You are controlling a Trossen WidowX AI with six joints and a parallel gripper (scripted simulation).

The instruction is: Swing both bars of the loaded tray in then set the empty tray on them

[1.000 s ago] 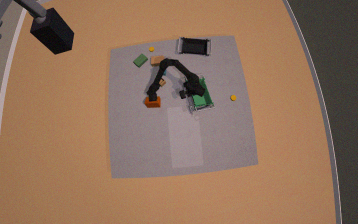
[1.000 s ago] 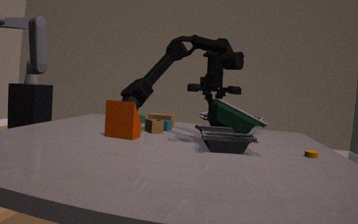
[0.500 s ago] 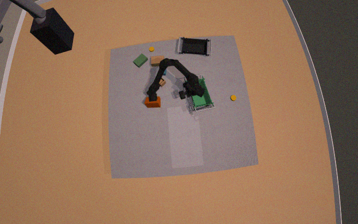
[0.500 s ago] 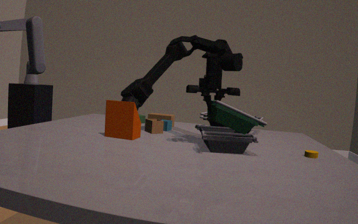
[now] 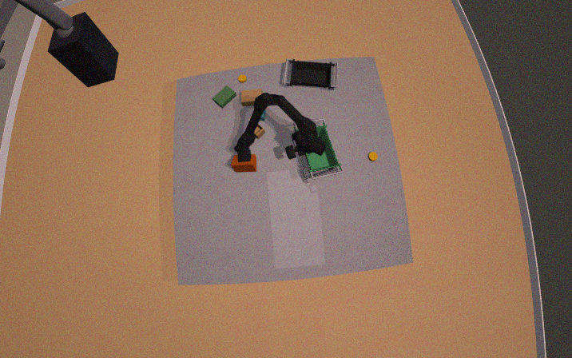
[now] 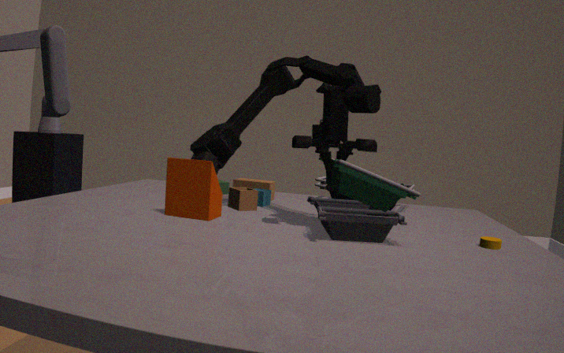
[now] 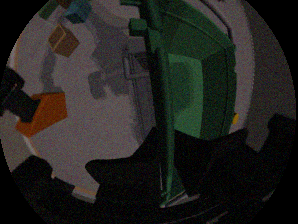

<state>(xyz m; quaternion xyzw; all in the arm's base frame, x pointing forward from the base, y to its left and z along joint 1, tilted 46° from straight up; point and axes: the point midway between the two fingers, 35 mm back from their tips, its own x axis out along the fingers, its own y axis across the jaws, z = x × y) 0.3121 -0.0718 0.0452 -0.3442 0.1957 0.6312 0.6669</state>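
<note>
Now: the green tray 7 cm ahead of my gripper tip, 1 cm to the left of it and 1 cm above it. Round my gripper tip: small box: 25 cm behind, 20 cm to the left, 10 cm below; cyan block: 30 cm to the left, 22 cm behind, 9 cm below; tan block: 42 cm to the left, 26 cm behind, 8 cm below.
</note>
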